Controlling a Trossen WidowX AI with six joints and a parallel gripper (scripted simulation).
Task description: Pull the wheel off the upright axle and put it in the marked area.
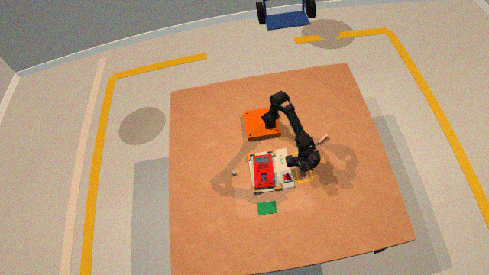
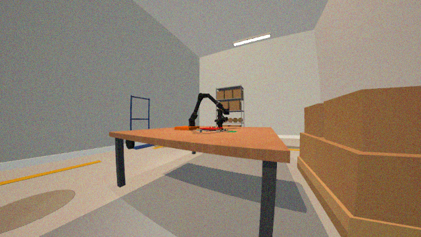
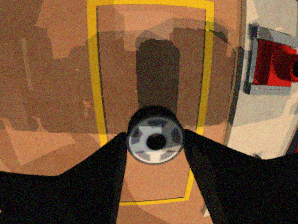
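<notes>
My gripper tip is right at the wheel. From my gripper tip the other things lie so: green patch (24 cm ahead, 21 cm to the right, 1 cm below); wooden peg (16 cm behind, 14 cm to the left).
</notes>
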